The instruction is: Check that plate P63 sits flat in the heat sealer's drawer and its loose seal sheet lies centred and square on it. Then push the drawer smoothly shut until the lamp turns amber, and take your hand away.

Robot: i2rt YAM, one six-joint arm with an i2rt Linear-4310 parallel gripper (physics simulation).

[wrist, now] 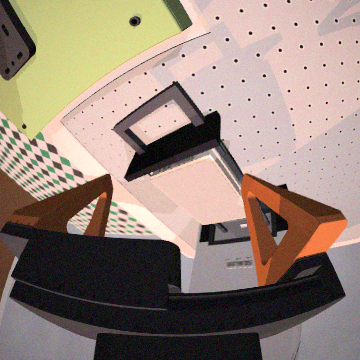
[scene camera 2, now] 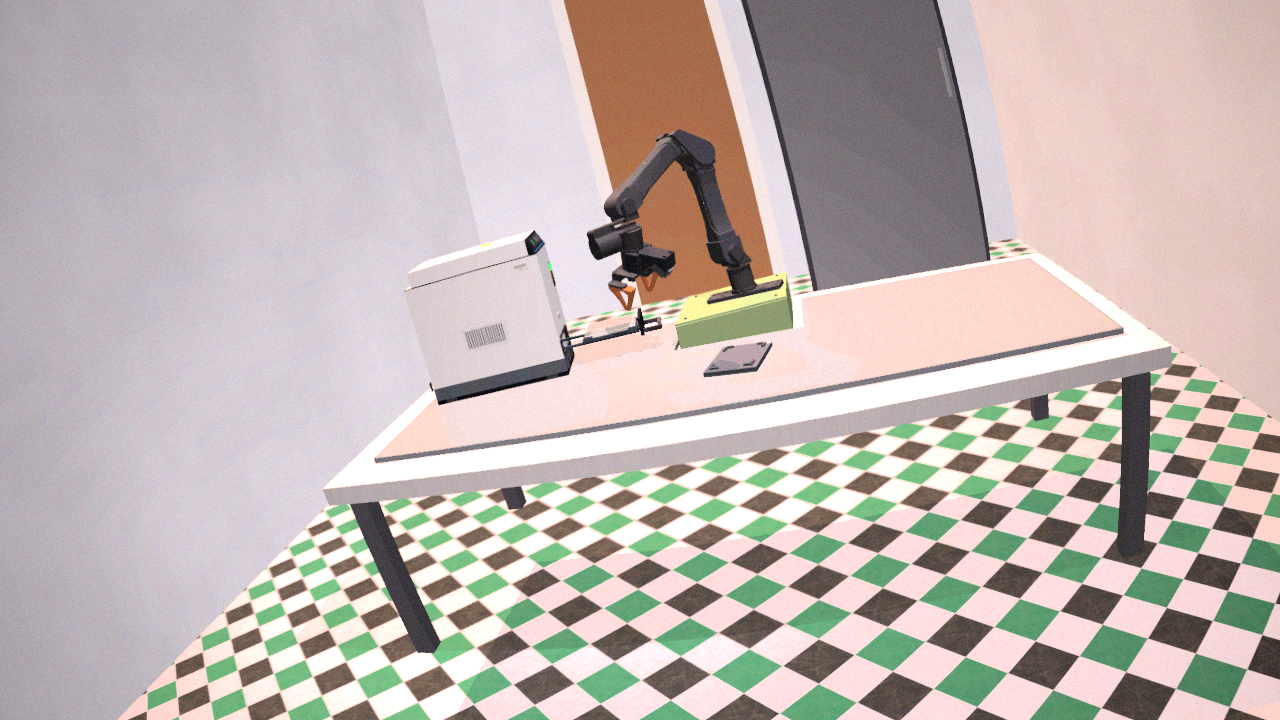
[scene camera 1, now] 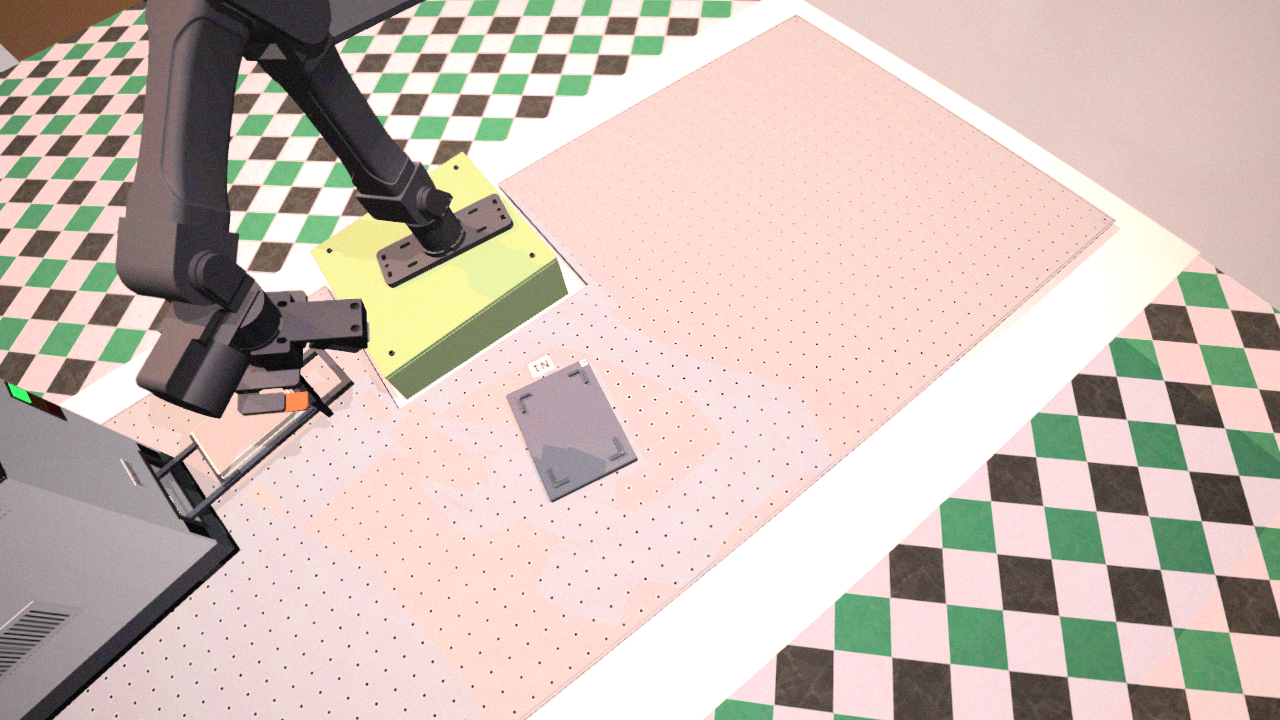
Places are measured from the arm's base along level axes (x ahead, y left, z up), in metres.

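Pixels of known places: gripper, fingertip midpoint: (wrist: 176, 180) (scene camera 2: 638, 300) (scene camera 1: 292, 372); arm's base, origin of the base link: (scene camera 2: 745, 293) (scene camera 1: 445, 241).
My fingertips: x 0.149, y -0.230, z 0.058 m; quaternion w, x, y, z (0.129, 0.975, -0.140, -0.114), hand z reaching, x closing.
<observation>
Ahead of a thing's pixels: the offset from my fingertips to its top centre. "spot": to the spot under its first point.
The heat sealer (scene camera 1: 98, 483) (scene camera 2: 483, 313) (wrist: 202, 270) stands with its drawer @(spot: 0.021 m back, 0.027 m left, 0.069 m down) (scene camera 1: 338, 374) (scene camera 2: 640, 323) (wrist: 175, 150) pulled out, handle outward. A pale seal sheet @(0.002 m back, 0.093 m right, 0.045 m down) (wrist: 192, 192) (scene camera 1: 250, 434) lies on the plate in the drawer. Their edges look roughly parallel in the wrist view; the gripper partly hides them in scene camera 1, and I cannot tell exact centring. The plate's label is not readable. The lamp @(0.029 m back, 0.230 m right, 0.131 m up) (scene camera 1: 19, 393) (scene camera 2: 549, 265) is green. My gripper (wrist: 176, 180) (scene camera 2: 637, 298) is open and empty, above the drawer, its orange fingers wide apart.
A grey plate-shaped fixture @(0.176 m ahead, 0.273 m left, 0.110 m down) (scene camera 1: 572, 429) (scene camera 2: 738, 356) with corner marks lies on the perforated mat, beside an "IN" label @(spot: 0.068 m ahead, 0.275 m left, 0.128 m down) (scene camera 1: 540, 365). The arm stands on a yellow-green base block (scene camera 1: 358, 259) (scene camera 2: 733, 324) (wrist: 90, 55) close to the drawer handle.
</observation>
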